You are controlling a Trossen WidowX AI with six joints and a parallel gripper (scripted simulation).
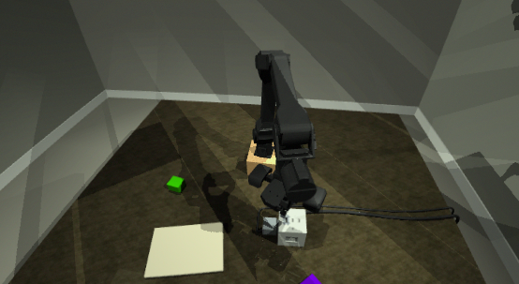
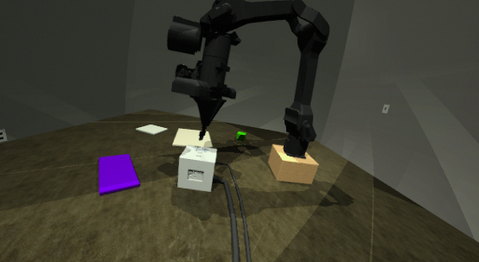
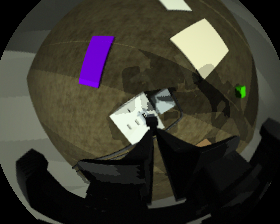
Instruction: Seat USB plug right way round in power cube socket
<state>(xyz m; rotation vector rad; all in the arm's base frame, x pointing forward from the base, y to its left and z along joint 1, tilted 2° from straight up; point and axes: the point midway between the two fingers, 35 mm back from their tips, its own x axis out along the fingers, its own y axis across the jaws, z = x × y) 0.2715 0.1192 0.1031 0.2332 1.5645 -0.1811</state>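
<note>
My gripper tip is now 20 mm above the dark USB plug. Also, from my gripper tip: purple flat block (180 mm ahead, 130 mm below, 80 mm to the left); then cream sheet (260 mm to the right, 130 mm below, 120 mm ahead); then small green cube (400 mm to the right, 120 mm below, 80 mm behind).
</note>
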